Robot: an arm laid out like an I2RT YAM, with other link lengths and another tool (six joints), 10 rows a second.
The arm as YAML. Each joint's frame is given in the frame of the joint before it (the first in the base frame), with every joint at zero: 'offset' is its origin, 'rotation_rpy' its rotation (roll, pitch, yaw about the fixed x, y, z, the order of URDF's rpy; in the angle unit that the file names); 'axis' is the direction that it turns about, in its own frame. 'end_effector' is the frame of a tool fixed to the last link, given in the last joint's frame.
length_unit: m
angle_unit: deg
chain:
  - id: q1
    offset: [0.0, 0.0, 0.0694]
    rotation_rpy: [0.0, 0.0, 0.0]
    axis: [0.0, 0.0, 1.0]
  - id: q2
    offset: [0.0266, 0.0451, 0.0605]
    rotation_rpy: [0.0, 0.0, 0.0]
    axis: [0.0, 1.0, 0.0]
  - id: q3
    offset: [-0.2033, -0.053, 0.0]
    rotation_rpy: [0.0, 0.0, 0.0]
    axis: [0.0, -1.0, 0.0]
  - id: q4
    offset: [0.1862, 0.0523, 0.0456]
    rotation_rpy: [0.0, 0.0, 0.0]
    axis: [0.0, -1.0, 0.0]
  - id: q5
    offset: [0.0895, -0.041, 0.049]
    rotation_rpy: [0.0, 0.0, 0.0]
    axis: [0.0, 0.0, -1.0]
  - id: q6
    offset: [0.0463, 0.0, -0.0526]
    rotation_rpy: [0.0, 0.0, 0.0]
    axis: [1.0, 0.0, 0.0]
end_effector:
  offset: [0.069, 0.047, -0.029]
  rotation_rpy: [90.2, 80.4, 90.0]
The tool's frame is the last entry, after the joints.
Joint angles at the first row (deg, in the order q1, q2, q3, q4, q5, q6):
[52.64 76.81 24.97 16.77 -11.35 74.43]
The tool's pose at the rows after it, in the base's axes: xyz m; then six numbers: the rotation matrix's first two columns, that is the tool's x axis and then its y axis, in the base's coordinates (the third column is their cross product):
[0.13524 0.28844 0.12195 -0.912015 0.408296 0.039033 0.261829 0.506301 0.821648]
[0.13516 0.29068 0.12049 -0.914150 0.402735 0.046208 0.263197 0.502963 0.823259]
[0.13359 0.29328 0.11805 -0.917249 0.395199 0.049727 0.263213 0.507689 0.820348]
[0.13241 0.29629 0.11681 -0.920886 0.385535 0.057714 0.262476 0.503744 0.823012]
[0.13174 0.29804 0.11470 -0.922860 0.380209 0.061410 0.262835 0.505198 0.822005]
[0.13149 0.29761 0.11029 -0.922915 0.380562 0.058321 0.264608 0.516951 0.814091]
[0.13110 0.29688 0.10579 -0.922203 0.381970 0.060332 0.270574 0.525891 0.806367]
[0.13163 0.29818 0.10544 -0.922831 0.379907 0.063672 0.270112 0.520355 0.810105]
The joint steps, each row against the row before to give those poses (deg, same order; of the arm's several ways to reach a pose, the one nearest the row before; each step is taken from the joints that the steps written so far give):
[0.10 1.83 0.02 1.52 -0.71 0.25]
[0.16 1.33 0.09 1.40 -0.40 0.27]
[0.51 1.21 0.27 0.64 -0.05 0.13]
[0.39 1.42 0.12 1.57 -0.45 0.32]
[0.23 1.11 0.11 0.89 -0.19 0.10]
[0.02 0.73 -0.07 -0.01 0.20 -0.31]
[0.00 0.76 -0.24 0.24 0.08 -0.02]
[0.00 0.85 0.00 1.21 -0.25 0.16]

